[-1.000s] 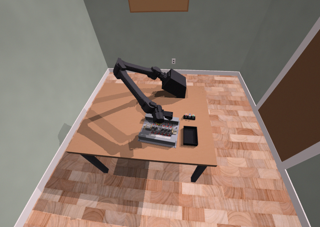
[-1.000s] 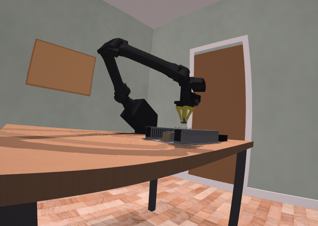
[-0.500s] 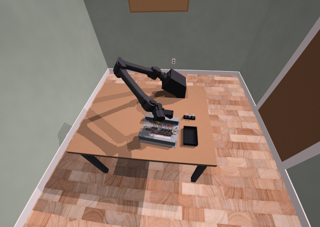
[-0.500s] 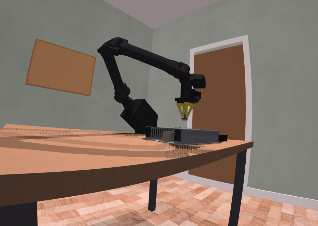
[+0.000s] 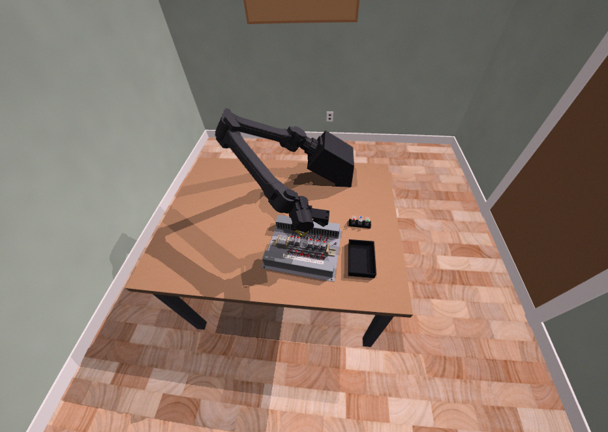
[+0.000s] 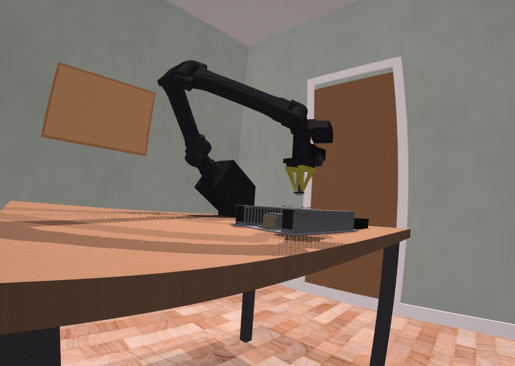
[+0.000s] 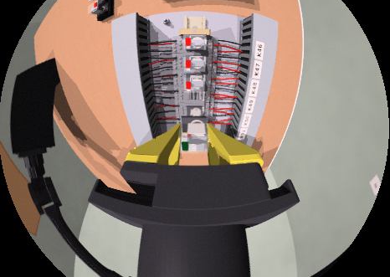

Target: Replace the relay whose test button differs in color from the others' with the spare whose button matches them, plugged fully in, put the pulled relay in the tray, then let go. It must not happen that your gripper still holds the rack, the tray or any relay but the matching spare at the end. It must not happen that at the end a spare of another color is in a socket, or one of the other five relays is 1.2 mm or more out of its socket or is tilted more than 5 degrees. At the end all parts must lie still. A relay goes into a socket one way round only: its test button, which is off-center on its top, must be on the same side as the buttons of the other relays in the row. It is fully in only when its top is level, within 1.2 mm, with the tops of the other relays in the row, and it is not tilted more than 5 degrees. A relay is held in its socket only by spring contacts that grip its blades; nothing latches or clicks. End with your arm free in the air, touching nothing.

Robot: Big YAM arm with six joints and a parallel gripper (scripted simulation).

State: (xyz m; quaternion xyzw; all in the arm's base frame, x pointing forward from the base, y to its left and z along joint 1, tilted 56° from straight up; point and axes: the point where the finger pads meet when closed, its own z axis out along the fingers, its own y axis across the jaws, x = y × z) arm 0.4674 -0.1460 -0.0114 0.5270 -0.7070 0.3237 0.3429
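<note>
My gripper is now 7 cm short of the black tray, 25 cm to the right of it and 11 cm above it. Round my hand: grey relay panel (13 cm below).
</note>
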